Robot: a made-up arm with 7 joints.
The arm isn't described. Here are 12 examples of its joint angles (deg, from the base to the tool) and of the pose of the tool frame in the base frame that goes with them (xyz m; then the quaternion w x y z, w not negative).
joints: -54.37 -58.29 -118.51 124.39 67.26 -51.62 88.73
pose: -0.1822 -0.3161 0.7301 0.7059 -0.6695 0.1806 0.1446
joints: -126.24 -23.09 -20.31 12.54 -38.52 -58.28 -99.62
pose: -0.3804 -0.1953 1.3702 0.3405 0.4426 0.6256 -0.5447
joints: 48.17 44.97 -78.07 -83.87 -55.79 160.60 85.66
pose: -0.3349 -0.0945 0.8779 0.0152 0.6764 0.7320 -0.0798
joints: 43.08 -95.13 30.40 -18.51 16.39 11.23 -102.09
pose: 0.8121 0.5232 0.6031 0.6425 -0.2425 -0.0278 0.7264
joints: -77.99 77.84 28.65 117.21 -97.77 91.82 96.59
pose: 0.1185 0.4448 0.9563 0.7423 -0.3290 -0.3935 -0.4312
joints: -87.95 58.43 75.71 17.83 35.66 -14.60 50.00
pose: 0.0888 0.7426 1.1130 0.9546 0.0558 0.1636 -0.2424
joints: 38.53 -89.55 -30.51 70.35 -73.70 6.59 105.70
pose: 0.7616 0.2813 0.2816 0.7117 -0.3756 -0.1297 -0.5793
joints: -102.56 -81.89 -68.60 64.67 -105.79 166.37 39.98
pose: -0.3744 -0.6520 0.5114 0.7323 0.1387 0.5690 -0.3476
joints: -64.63 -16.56 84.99 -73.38 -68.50 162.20 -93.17
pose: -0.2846 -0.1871 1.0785 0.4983 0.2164 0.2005 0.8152
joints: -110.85 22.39 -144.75 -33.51 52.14 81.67 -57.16
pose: 0.1448 0.1775 1.4042 0.3674 0.7595 -0.3848 0.3744
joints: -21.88 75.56 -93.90 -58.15 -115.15 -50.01 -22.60
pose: -0.3886 0.5163 0.8052 0.4383 -0.7255 0.4150 0.3305
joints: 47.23 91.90 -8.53 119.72 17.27 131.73 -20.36
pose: -0.1287 -0.4332 0.8586 0.4926 0.5611 -0.6623 0.0616
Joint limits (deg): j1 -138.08..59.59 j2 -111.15..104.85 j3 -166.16..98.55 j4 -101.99..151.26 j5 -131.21..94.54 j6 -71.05..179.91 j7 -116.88..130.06
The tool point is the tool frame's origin. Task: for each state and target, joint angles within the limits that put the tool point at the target. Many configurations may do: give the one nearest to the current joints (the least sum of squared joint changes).
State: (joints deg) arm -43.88 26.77 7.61 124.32 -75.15 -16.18 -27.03
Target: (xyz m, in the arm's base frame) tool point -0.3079 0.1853 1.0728
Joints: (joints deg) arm -46.36 83.47 0.62 119.45 -73.09 -22.87 -26.30
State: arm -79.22 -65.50 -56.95 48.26 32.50 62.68 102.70
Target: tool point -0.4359 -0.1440 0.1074
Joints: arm -115.87 -111.15 -31.98 85.43 45.07 54.71 102.58
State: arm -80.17 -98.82 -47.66 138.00 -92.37 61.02 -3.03
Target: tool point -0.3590 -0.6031 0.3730
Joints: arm -85.00 -82.01 -63.65 101.16 -84.91 56.21 -2.08
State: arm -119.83 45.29 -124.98 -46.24 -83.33 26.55 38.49
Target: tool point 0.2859 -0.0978 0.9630
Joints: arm -135.16 40.25 -104.17 -95.03 -79.02 24.04 38.15
